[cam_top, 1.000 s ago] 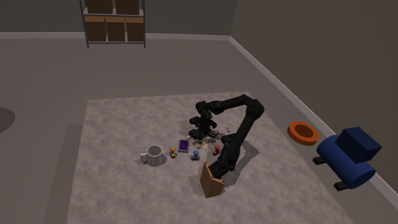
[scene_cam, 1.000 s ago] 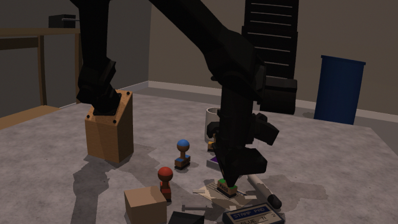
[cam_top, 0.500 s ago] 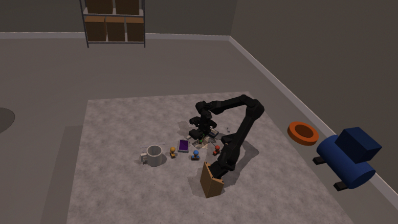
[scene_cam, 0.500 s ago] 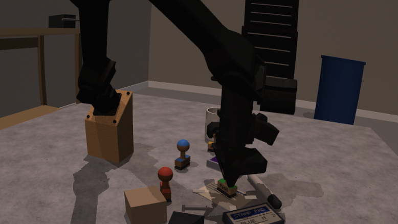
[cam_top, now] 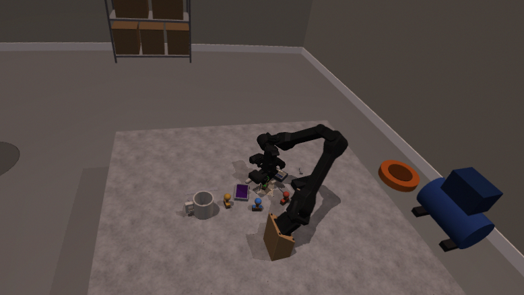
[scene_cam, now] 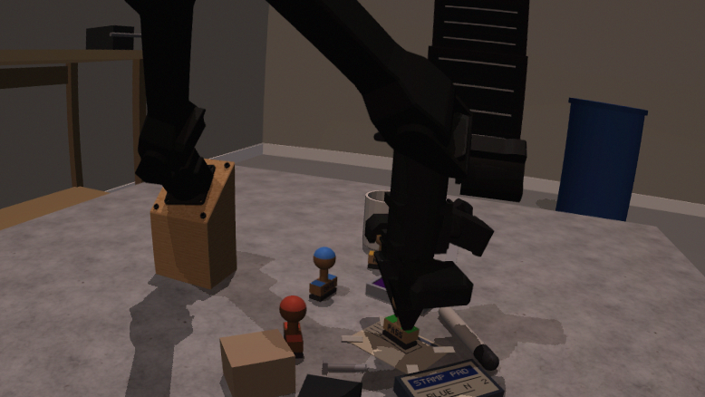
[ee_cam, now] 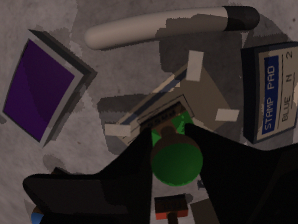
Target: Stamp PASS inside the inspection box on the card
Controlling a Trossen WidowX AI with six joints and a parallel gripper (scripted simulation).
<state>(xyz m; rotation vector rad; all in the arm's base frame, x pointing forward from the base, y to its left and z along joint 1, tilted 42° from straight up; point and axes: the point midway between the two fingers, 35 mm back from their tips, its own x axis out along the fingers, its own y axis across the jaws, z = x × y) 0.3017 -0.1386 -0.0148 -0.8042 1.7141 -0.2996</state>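
The beige inspection card lies 3 cm below my gripper tip and 1 cm to the right of it. From my gripper tip the other things lie so: green-knobbed pass stamp (right at my gripper tip); marker (8 cm ahead, 2 cm below); stamp pad tin (10 cm to the right, 5 cm ahead, 1 cm below).
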